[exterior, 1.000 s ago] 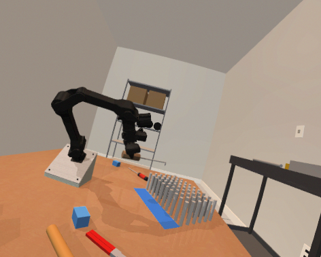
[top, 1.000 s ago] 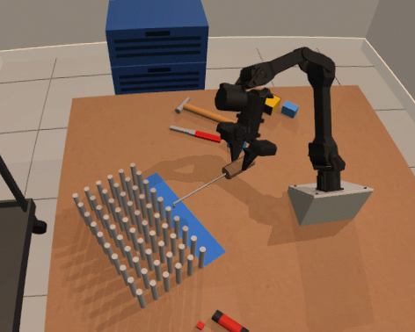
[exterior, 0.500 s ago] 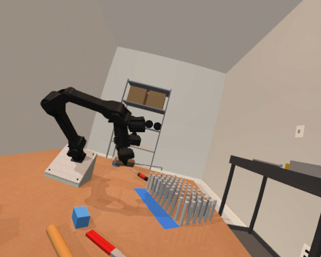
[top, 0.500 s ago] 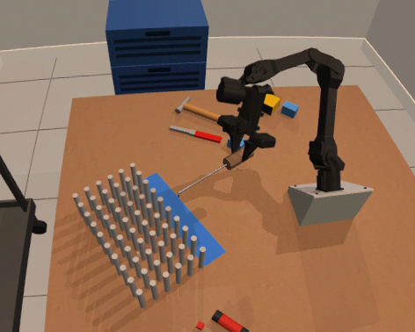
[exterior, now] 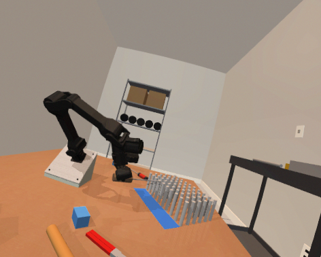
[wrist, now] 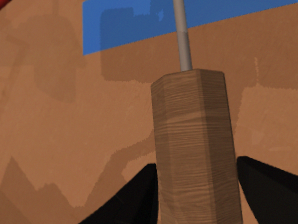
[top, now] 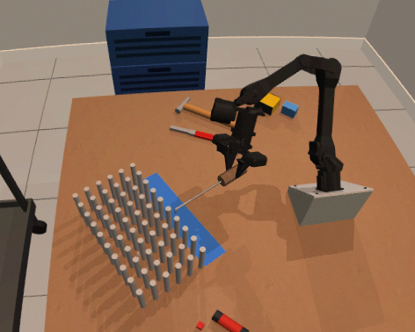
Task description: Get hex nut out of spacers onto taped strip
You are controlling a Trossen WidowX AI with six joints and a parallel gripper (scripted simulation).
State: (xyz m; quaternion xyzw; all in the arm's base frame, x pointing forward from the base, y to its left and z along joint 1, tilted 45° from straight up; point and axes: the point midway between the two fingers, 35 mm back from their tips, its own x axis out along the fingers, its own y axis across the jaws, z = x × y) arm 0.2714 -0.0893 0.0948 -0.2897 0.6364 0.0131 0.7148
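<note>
The blue taped strip lies 17 cm ahead of my gripper tip, 11 cm below it and 4 cm to the left of it. The rest, counted from my gripper tip: small red cube 39 cm to the left, 18 cm ahead, 10 cm below; then hex nut 31 cm ahead, 15 cm to the left, 11 cm below; then rod 9 cm ahead, 4 cm to the left.
</note>
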